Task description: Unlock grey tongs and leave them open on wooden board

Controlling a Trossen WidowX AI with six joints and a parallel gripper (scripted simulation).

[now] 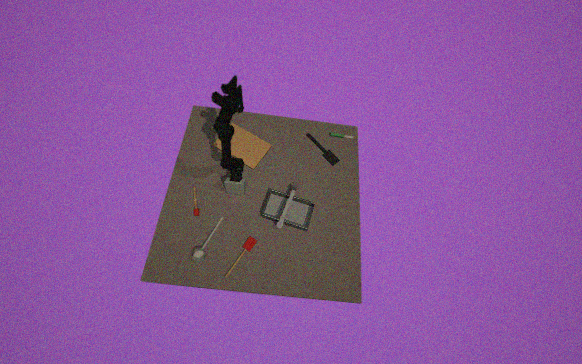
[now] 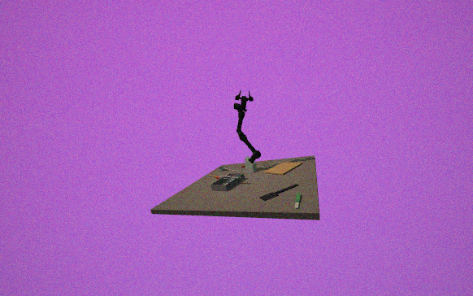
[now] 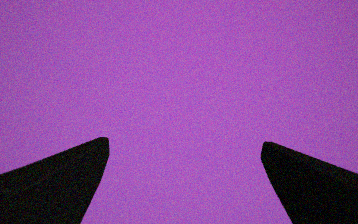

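My gripper tip is now 320 mm short of the yellow lock piece, 140 mm to the left of it and 810 mm above it. Round my gripper tip: red-tipped tool (290 mm behind, 270 mm to the right, 860 mm below); then roasting tin (310 mm ahead, 230 mm to the right, 840 mm below); then wooden board (70 mm behind, 230 mm to the left, 860 mm below).
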